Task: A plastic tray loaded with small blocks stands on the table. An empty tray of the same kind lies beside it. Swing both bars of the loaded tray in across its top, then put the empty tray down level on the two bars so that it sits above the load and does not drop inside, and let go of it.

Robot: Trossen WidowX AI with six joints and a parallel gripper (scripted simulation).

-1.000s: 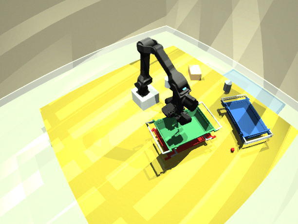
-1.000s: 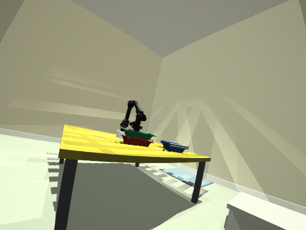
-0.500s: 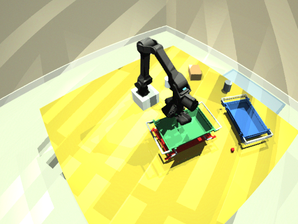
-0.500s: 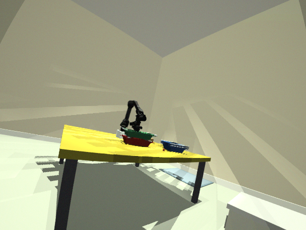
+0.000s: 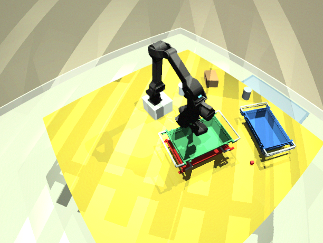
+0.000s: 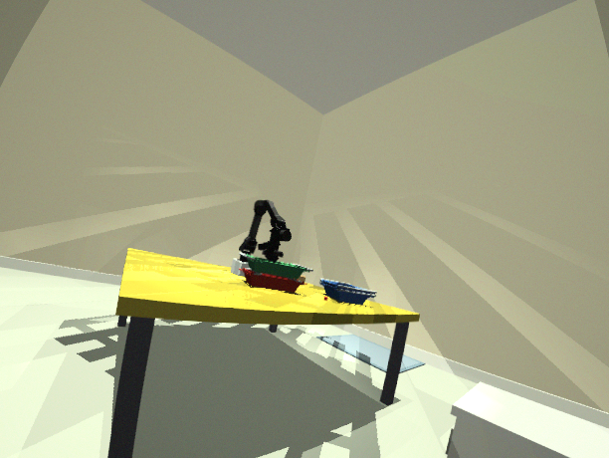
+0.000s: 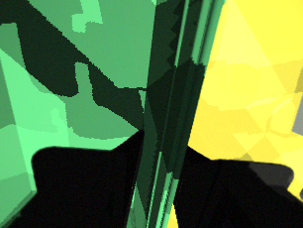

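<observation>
My gripper tip is 70 mm short of the green tray, 30 mm to the left of it and 30 mm below it. From my gripper tip the other things lie so: brown box (480 mm to the left, 230 mm behind, 50 mm below); red block (330 mm ahead, 110 mm to the left, 70 mm below); cyan cube (260 mm to the left, 160 mm behind, 60 mm below).
</observation>
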